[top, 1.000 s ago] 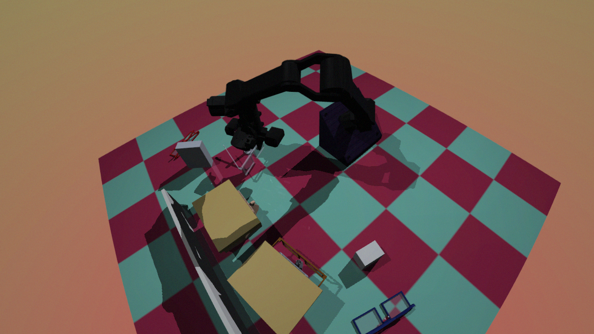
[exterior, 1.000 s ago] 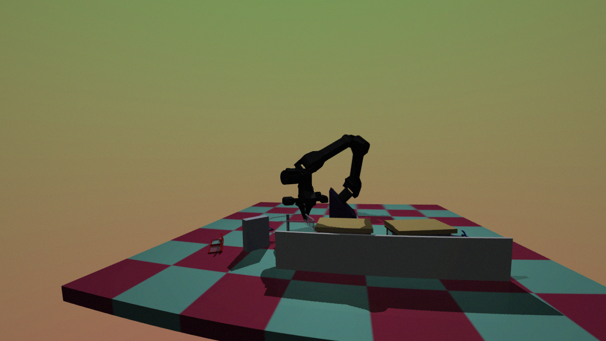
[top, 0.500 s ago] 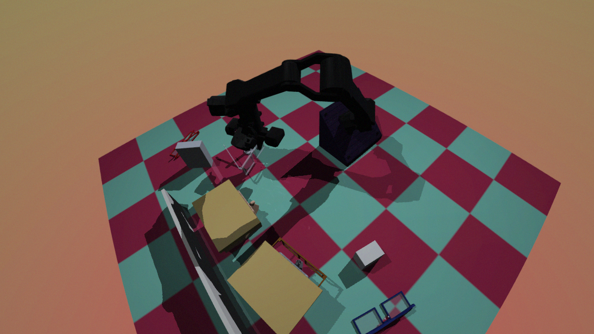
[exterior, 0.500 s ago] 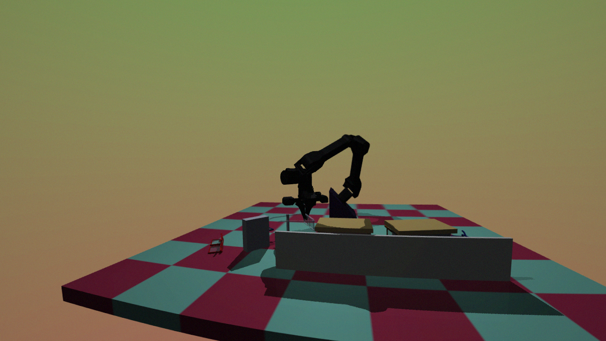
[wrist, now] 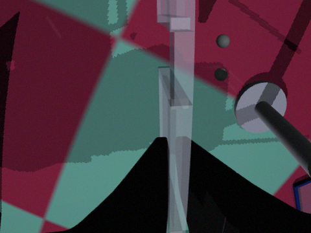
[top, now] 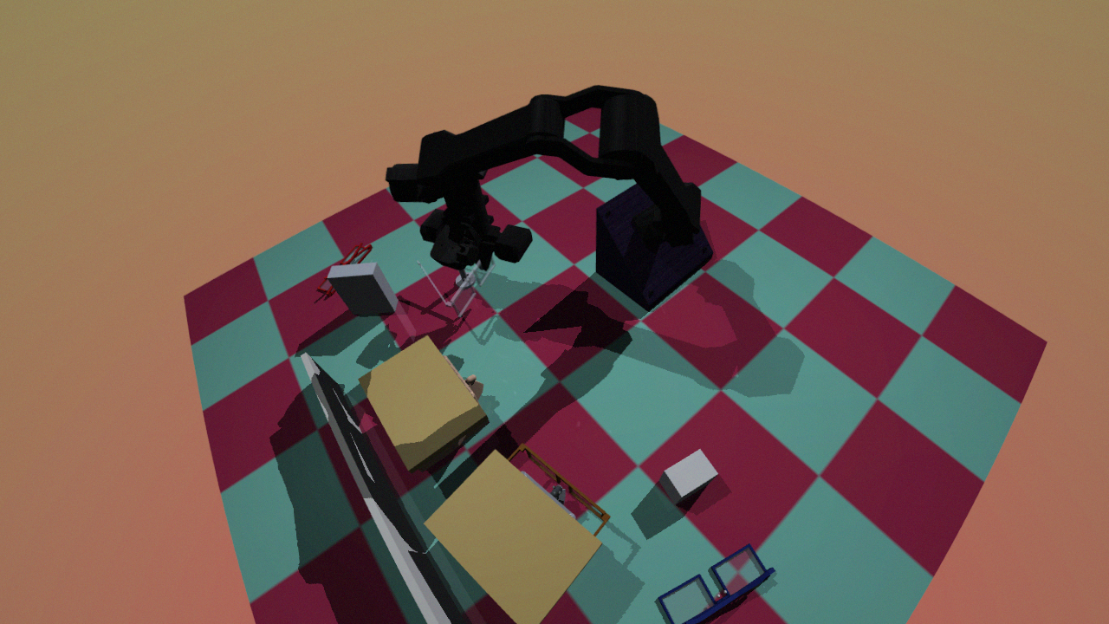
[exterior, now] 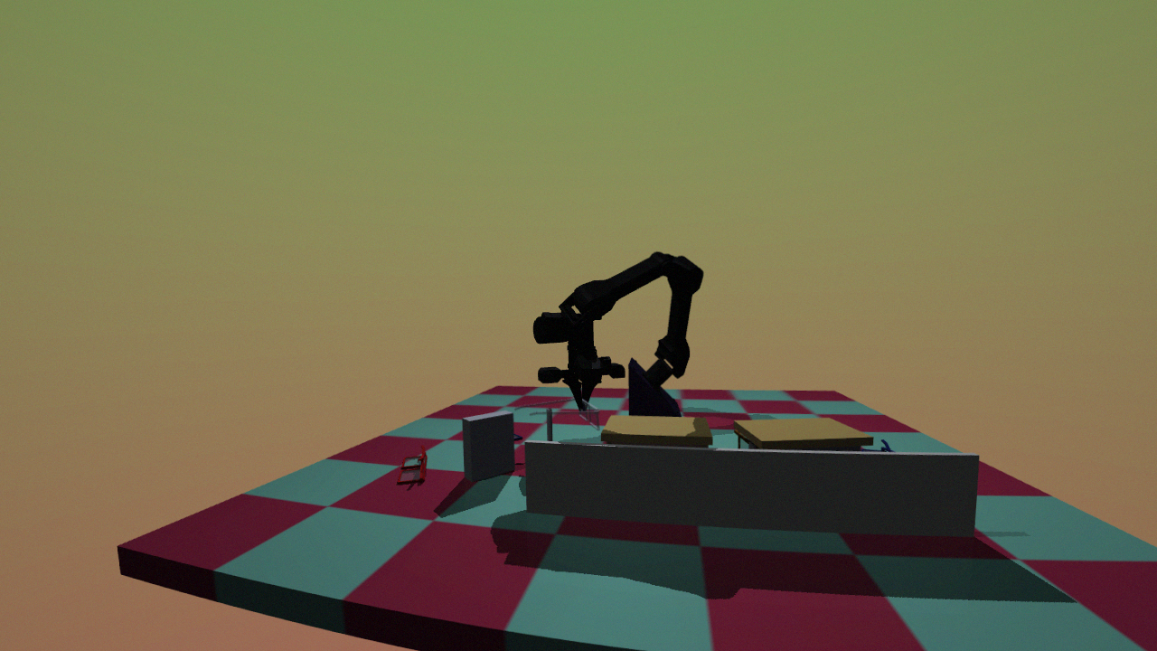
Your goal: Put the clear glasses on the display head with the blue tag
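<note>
Now: the stand 2 cm ahead of my gripper tip, 7 cm to the right of it and 5 cm below it. From my gripper tip the other things lie so: long grey wall 33 cm ahead, 28 cm to the left, 2 cm below; then grey block 19 cm ahead, 14 cm to the right, 2 cm below; then skin-coloured display head 19 cm ahead, 17 cm to the left, 2 cm below.
</note>
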